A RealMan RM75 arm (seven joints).
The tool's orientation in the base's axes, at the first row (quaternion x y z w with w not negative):
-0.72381 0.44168 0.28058 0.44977
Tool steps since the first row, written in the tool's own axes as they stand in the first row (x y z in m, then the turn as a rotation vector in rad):
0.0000 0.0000 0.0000 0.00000 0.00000 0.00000
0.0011 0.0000 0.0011 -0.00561 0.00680 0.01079
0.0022 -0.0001 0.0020 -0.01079 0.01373 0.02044
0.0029 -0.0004 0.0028 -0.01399 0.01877 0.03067
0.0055 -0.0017 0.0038 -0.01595 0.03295 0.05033
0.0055 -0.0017 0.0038 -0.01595 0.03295 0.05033
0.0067 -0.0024 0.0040 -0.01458 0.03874 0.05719
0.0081 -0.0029 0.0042 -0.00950 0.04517 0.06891
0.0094 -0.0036 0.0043 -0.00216 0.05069 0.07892
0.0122 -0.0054 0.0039 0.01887 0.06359 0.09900
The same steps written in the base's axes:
0.0000 0.0000 0.0000 0.00000 0.00000 0.00000
0.0005 0.0006 -0.0014 -0.00870 0.01047 -0.00296
0.0011 0.0010 -0.0026 -0.01731 0.01973 -0.00582
0.0016 0.0015 -0.0034 -0.02334 0.02913 -0.00976
0.0040 0.0016 -0.0054 -0.03705 0.04465 -0.02251
0.0040 0.0016 -0.0054 -0.03705 0.04465 -0.02251
0.0051 0.0015 -0.0062 -0.04165 0.04910 -0.02895
0.0062 0.0012 -0.0072 -0.04519 0.05635 -0.04076
0.0074 0.0010 -0.0080 -0.04688 0.06138 -0.05327
0.0103 -0.0001 -0.0093 -0.04905 0.06864 -0.08416

